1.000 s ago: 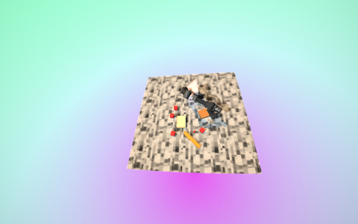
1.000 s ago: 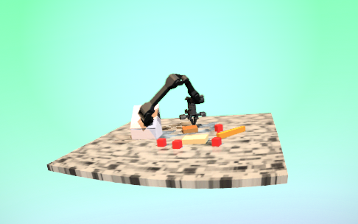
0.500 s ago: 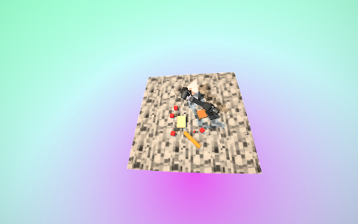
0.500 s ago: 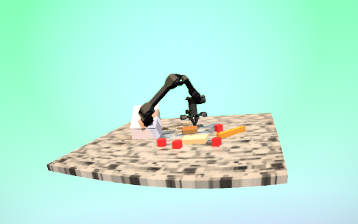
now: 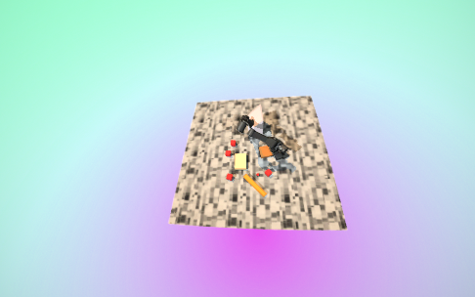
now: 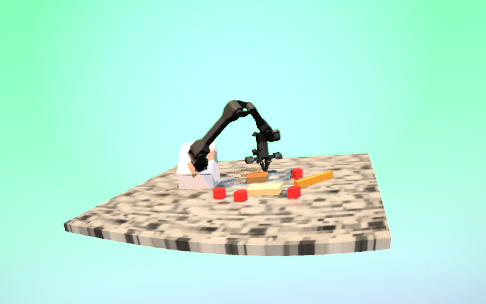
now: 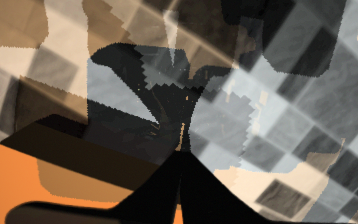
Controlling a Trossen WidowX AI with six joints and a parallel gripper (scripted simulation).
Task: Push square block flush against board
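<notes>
Now: gripper tip 60 mm to the left of the orange square block and 30 mm past it. Round my gripper tip: pale yellow flat slab (290 mm to the right, 20 mm ahead); then long orange board (250 mm ahead, 210 mm to the right).
</notes>
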